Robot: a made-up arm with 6 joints. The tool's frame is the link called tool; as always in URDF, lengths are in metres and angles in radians. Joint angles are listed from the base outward. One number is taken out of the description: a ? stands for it. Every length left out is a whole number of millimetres.
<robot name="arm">
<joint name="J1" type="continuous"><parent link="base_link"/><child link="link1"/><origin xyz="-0.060 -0.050 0.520" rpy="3.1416 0.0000 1.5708"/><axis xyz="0 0 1"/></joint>
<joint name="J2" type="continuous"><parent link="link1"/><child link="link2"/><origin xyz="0.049 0.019 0.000" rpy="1.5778 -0.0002 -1.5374"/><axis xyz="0 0 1"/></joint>
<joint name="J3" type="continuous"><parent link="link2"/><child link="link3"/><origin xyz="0.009 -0.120 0.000" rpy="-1.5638 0.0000 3.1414"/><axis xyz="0 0 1"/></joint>
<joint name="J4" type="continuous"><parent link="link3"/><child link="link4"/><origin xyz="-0.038 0.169 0.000" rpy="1.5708 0.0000 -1.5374"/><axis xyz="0 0 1"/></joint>
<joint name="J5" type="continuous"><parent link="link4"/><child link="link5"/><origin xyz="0.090 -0.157 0.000" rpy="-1.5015 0.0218 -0.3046"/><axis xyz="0 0 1"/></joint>
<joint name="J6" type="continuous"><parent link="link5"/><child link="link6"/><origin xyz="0.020 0.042 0.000" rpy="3.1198 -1.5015 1.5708"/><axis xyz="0 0 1"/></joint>
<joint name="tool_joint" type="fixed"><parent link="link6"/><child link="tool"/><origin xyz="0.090 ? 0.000" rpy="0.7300 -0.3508 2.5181"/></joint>
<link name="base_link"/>
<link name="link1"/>
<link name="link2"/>
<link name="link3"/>
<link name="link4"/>
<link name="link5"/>
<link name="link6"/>
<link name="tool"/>
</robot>
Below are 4 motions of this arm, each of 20 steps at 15 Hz.
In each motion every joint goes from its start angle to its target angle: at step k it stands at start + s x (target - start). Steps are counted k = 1, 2, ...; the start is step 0. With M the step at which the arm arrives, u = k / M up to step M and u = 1 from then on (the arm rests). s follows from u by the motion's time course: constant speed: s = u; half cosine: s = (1 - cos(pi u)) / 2; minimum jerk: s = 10 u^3 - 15 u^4 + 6 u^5.
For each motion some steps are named. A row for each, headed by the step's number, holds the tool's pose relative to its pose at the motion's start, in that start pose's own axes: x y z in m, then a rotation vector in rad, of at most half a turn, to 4 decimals.
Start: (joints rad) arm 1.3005 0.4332 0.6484 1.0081 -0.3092 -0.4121
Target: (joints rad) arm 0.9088 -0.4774 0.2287 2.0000 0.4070 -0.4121
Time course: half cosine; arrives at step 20
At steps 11, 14, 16, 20:
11: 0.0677 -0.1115 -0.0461 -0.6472 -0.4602 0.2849
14: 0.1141 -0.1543 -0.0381 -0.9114 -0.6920 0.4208
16: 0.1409 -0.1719 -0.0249 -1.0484 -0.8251 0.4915
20: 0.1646 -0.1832 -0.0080 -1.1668 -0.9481 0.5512

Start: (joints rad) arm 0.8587 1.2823 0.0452 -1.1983 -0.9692 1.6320
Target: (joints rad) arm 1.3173 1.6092 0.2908 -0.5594 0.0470 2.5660
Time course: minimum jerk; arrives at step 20
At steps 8, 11, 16, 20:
8: -0.0221 0.0786 0.0293 -0.3575 0.2985 -0.0952
11: -0.0075 0.1710 0.0247 -0.5623 0.5218 -0.3290
16: 0.0602 0.2696 -0.0265 -0.6385 0.6625 -0.7693
20: 0.0757 0.2803 -0.0371 -0.6299 0.6638 -0.8500

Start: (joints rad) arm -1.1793 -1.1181 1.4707 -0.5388 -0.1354 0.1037
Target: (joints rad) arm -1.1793 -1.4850 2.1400 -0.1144 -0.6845 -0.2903
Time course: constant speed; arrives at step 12
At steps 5, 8, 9, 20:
5: 0.0035 -0.0054 -0.0254 -0.1501 -0.0001 -0.2338
8: 0.0078 -0.0185 -0.0402 -0.2516 -0.0416 -0.3393
9: 0.0095 -0.0241 -0.0445 -0.2847 -0.0618 -0.3682
20: 0.0159 -0.0429 -0.0538 -0.3766 -0.1398 -0.4360

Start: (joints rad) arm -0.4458 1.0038 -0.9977 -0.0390 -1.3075 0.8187
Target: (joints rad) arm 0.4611 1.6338 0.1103 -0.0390 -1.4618 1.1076
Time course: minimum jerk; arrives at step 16
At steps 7, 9, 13, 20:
7: -0.0113 -0.0665 0.0452 -0.2241 0.2885 0.3433
9: 0.0002 -0.1043 0.0725 -0.4183 0.4068 0.5701
13: 0.0328 -0.1440 0.1080 -0.7709 0.4787 0.8948
20: 0.0383 -0.1479 0.1126 -0.8285 0.4778 0.9397

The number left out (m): -0.248
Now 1 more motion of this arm.
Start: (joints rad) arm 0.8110 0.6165 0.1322 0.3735 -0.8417 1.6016
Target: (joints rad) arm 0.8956 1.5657 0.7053 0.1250 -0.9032 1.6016
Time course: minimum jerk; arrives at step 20
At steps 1, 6, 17, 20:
1: -0.0001 -0.0003 0.0001 -0.0005 0.0008 0.0008
6: -0.0124 -0.0348 0.0130 -0.0767 0.1039 0.1060
17: 0.0021 -0.1574 0.0779 -0.6356 0.4977 0.4730
20: 0.0037 -0.1597 0.0796 -0.6581 0.5057 0.4805

